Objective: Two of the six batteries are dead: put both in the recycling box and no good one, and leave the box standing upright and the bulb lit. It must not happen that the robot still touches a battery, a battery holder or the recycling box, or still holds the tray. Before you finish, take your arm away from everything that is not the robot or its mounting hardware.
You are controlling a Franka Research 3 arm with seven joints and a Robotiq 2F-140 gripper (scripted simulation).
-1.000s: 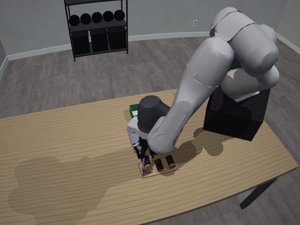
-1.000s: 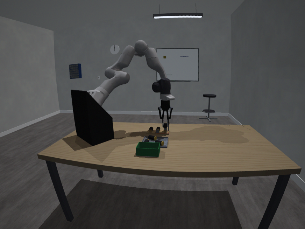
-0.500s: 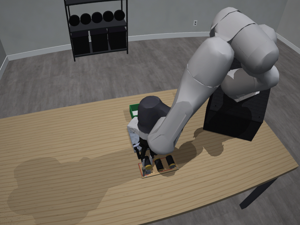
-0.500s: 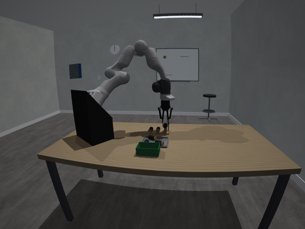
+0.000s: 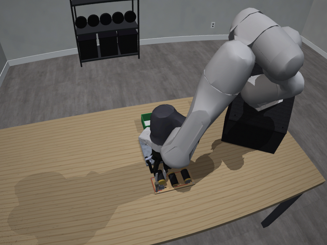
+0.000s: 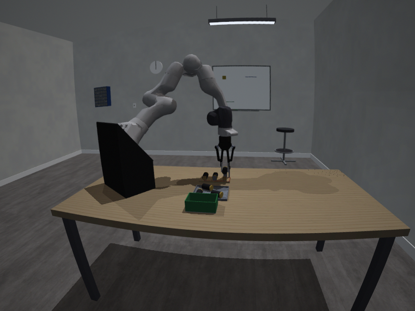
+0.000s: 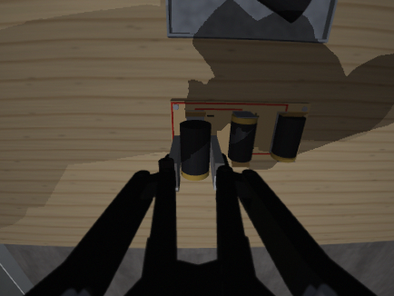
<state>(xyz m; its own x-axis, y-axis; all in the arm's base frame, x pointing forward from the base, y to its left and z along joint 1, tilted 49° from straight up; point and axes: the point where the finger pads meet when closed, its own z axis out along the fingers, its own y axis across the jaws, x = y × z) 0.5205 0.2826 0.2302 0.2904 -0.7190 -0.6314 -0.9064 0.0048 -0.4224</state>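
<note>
The bulb is 4 cm to the left of my hand, 2 cm below it and 1 cm ahead of it. From my hand the other things lie so: grey tray 22 cm to the right, 9 cm below; then wooden holder board 9 cm below, 6 cm behind, 2 cm to the right; then thin post 6 cm below, 4 cm to the left, 1 cm ahead.
</note>
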